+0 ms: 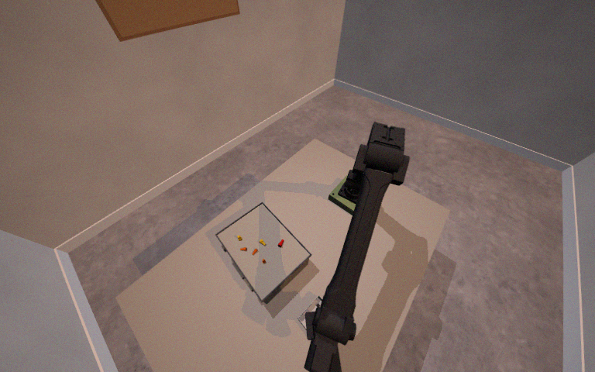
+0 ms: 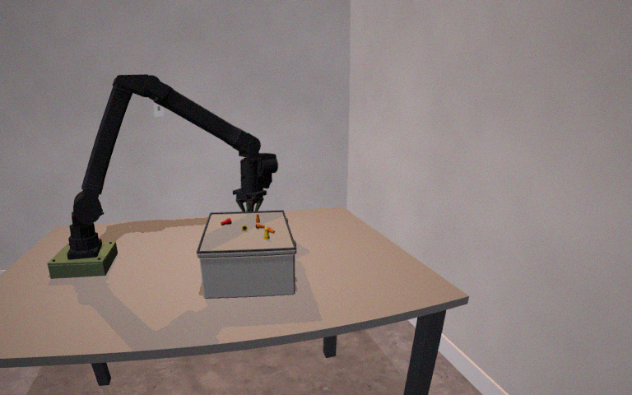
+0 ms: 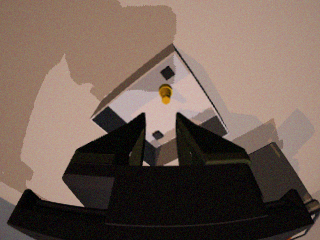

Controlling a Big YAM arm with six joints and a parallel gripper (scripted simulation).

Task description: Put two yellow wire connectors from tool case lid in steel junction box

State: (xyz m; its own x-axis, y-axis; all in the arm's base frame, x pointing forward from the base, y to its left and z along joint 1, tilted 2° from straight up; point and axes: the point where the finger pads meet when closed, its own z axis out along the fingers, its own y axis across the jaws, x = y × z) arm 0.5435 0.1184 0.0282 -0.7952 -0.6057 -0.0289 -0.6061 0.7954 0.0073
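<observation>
My hand is 4 cm past the orange connector, 35 cm to the left of it and 7 cm below it. Round my hand: grey tool case (9 cm behind, 30 cm to the right, 3 cm above); then red wire connector (13 cm behind, 24 cm to the right, 7 cm above).
</observation>
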